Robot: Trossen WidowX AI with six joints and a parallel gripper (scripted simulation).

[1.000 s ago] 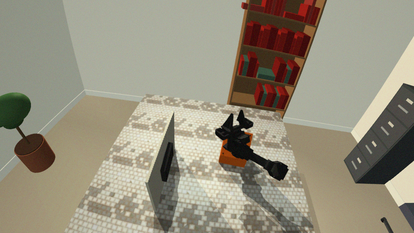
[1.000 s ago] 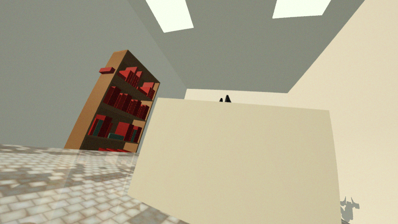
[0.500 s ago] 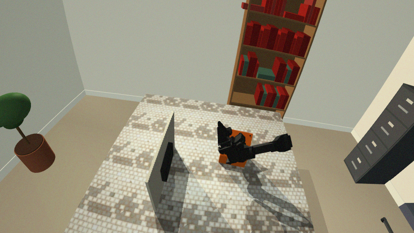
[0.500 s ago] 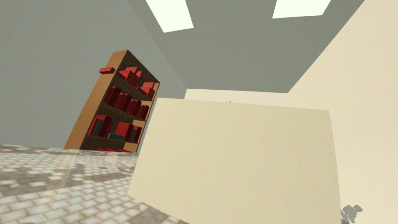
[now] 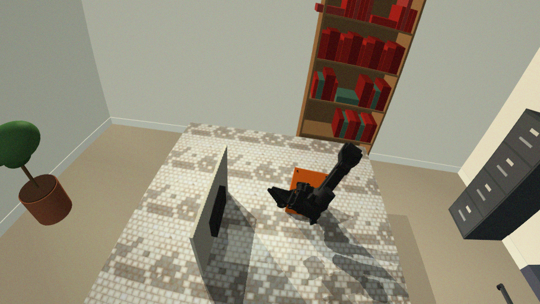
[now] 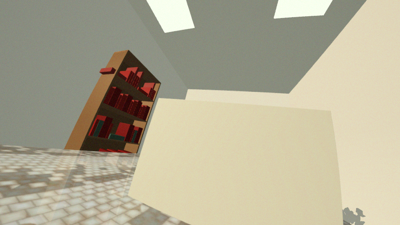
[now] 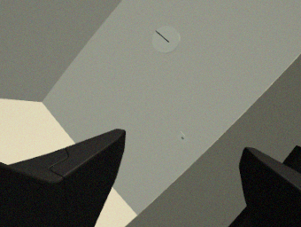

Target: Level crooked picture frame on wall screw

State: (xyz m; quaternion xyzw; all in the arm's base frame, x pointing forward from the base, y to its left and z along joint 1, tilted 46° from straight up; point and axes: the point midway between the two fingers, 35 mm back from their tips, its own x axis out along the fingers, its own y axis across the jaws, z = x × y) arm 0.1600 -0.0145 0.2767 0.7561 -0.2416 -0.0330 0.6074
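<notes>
Now: the black picture frame 20 cm ahead of my gripper tip, 16 cm below it and 2 cm to the left of it. Also, from my gripper tip: wall panel (21 cm ahead, 17 cm below, 1 cm to the left).
</notes>
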